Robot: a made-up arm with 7 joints. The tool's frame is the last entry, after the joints.
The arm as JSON. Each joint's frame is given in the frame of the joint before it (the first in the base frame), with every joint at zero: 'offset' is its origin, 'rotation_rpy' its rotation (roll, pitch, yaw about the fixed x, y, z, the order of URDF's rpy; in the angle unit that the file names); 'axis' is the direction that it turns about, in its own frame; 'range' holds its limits. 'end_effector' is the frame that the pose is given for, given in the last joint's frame.
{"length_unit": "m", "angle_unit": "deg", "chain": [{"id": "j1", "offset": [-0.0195, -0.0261, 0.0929], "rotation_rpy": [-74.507, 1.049, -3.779], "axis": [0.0, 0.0, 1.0], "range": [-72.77, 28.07]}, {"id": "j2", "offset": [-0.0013, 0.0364, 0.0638], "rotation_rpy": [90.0, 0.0, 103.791], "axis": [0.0, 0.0, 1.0], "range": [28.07, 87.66]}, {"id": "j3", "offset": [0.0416, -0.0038, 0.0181], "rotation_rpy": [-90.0, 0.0, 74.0], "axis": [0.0, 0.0, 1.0], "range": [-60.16, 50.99]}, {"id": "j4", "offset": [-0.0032, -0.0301, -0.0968], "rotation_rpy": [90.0, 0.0, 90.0], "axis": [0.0, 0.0, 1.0], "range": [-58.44, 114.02]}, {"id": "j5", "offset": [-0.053, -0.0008, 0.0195], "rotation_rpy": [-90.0, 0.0, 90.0], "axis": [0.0, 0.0, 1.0], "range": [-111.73, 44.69]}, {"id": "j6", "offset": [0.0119, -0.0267, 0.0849], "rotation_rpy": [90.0, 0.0, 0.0], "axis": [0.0, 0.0, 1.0], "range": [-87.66, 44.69]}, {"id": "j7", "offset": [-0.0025, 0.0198, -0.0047], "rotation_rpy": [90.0, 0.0, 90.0], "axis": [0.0, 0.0, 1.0], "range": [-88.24, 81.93]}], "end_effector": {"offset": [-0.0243, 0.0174, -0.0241], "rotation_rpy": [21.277, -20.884, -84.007]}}
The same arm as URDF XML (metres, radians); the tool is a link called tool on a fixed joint. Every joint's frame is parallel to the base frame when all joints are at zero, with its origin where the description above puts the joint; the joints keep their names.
<robot name="arm">
<link name="base_link"/>
<link name="link1"/>
<link name="link2"/>
<link name="link3"/>
<link name="link4"/>
<link name="link5"/>
<link name="link6"/>
<link name="link7"/>
<link name="tool"/>
<joint name="j1" type="revolute"><parent link="base_link"/><child link="link1"/><origin xyz="-0.0195 -0.0261 0.0929"/><axis xyz="0.068403 0.961235 0.26711"/><limit lower="-1.2701" upper="0.4899"/></joint>
<joint name="j2" type="revolute"><parent link="link1"/><child link="link2"/><origin xyz="0.0031 0.0712 -0.018"/><axis xyz="0.968889 -0.0002 -0.247497"/><limit lower="0.4899" upper="1.53"/></joint>
<joint name="j3" type="revolute"><parent link="link2"/><child link="link3"/><origin xyz="0.0074 0.0078 -0.0442"/><axis xyz="0.247497 -0.0001 0.968889"/><limit lower="-1.05" upper="0.8899"/></joint>
<joint name="j4" type="revolute"><parent link="link3"/><child link="link4"/><origin xyz="0.0052 -0.0032 -0.1012"/><axis xyz="0.0002 1 0"/><limit lower="-1.02" upper="1.99"/></joint>
<joint name="j5" type="revolute"><parent link="link4"/><child link="link5"/><origin xyz="0.0512 0.0195 -0.0139"/><axis xyz="0.968889 -0.0002 -0.247497"/><limit lower="-1.9501" upper="0.78"/></joint>
<joint name="j6" type="revolute"><parent link="link5"/><child link="link6"/><origin xyz="0.0852 0.0267 -0.0095"/><axis xyz="0.0002 1 0"/><limit lower="-1.53" upper="0.78"/></joint>
<joint name="j7" type="revolute"><parent link="link6"/><child link="link7"/><origin xyz="0.0186 -0.0047 -0.0073"/><axis xyz="0.247497 -0.0001 0.968889"/><limit lower="-1.5401" upper="1.4299"/></joint>
<joint name="tool_joint" type="fixed"><parent link="link7"/><child link="tool"/><origin xyz="-0.0295 0.0174 -0.0173" rpy="0.1085 -0.327 -1.3768"/></joint>
</robot>

